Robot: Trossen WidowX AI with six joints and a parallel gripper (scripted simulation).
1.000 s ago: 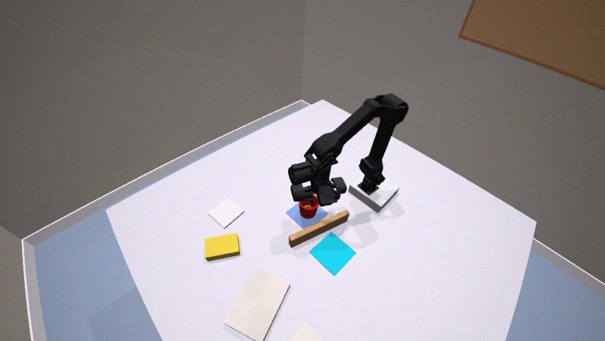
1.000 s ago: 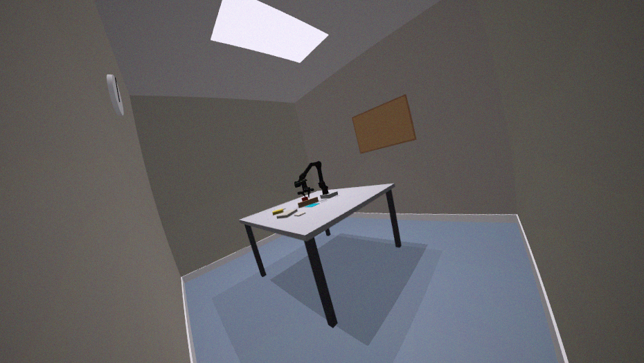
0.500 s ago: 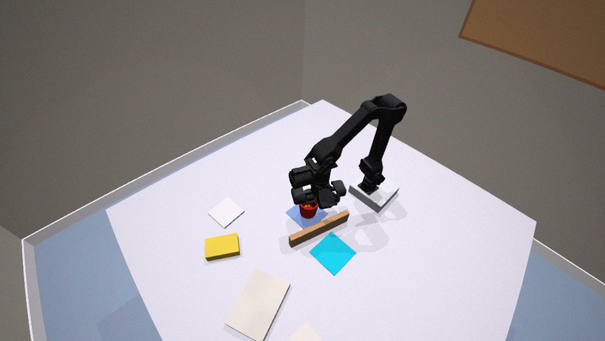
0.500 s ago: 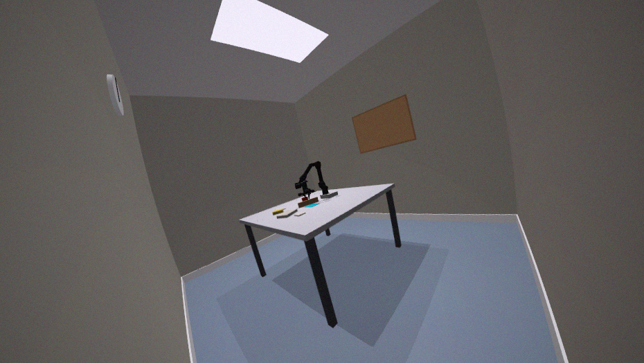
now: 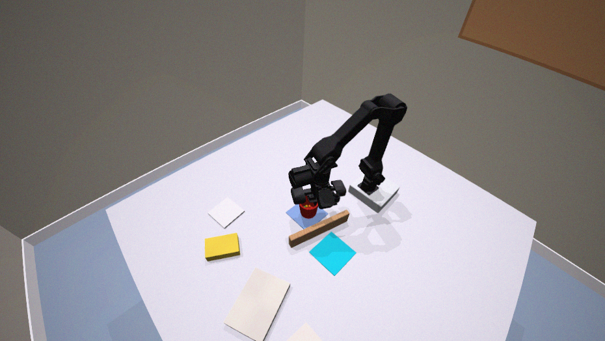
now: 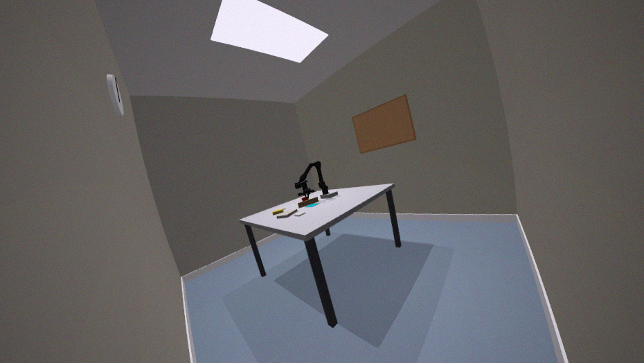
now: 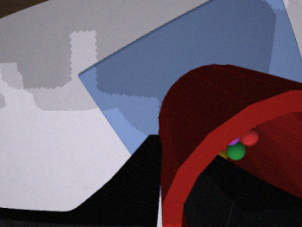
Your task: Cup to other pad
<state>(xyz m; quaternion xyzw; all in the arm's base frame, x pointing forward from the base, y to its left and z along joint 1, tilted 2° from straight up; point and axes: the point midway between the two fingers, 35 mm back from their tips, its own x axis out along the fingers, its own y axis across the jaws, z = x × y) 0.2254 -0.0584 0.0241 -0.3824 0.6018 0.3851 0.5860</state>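
Right now my gripper tip is 30 mm to the left of the green marble, 30 mm short of it and 20 mm above it. The rest, counted from my gripper tip: red cup 30 mm ahead, 20 mm to the right; pale blue pad 50 mm below, 30 mm ahead, 10 mm to the right; wooden bar 80 mm to the left, 50 mm ahead, 20 mm below.
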